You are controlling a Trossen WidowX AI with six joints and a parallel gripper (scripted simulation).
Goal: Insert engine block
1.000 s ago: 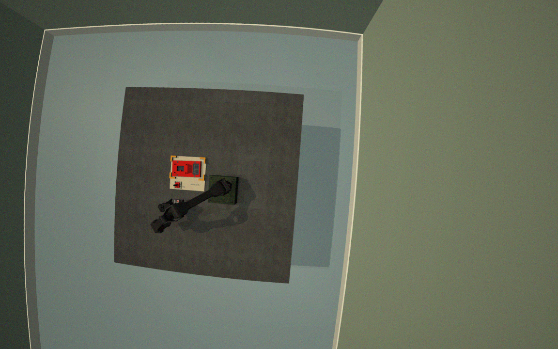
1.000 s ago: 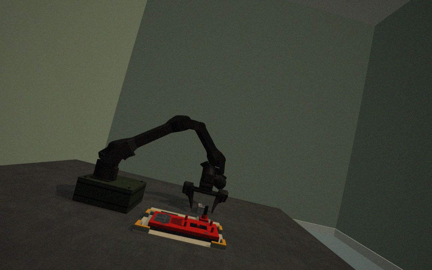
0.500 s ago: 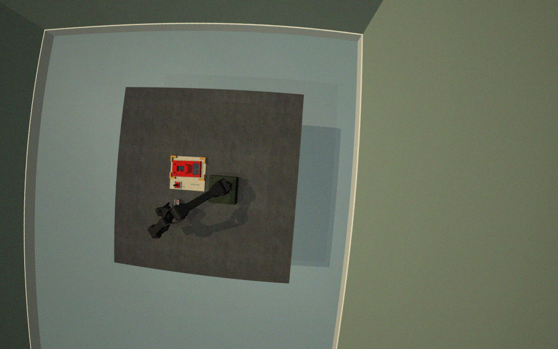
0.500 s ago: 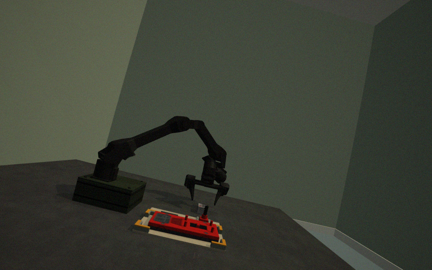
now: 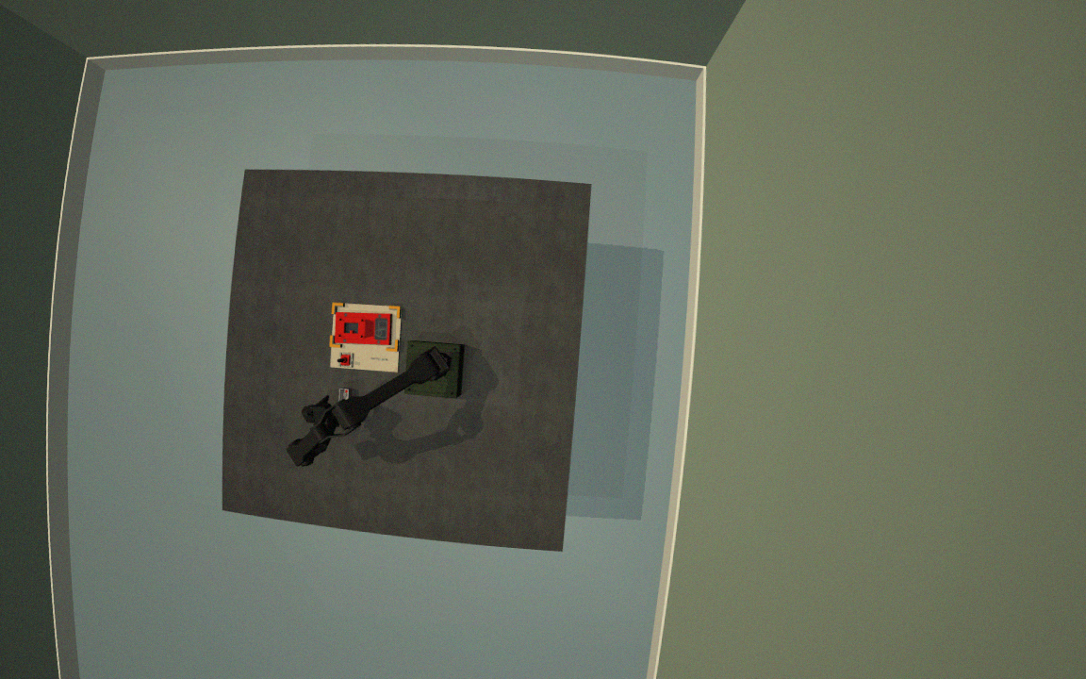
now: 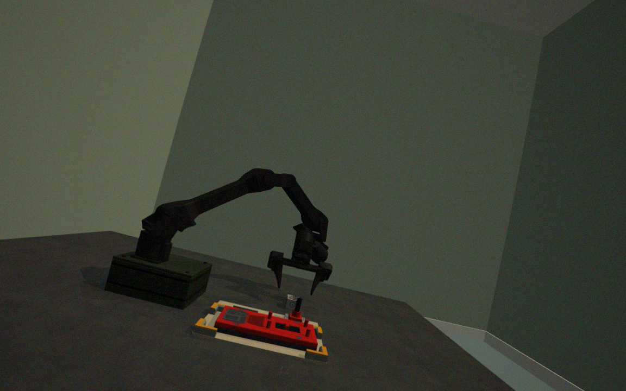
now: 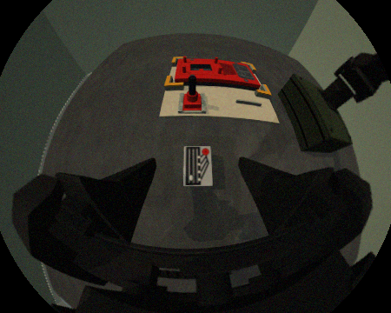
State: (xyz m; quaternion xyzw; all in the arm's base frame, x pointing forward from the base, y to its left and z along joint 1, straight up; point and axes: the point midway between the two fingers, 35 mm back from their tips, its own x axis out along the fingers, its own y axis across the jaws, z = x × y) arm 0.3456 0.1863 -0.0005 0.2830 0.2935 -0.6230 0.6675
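My gripper tip is 40 mm above the grey engine block. The rest, counted from my gripper tip: beige base plate 220 mm to the right, 40 mm below, 40 mm behind; black post 120 mm to the right, 10 mm below, 10 mm ahead.
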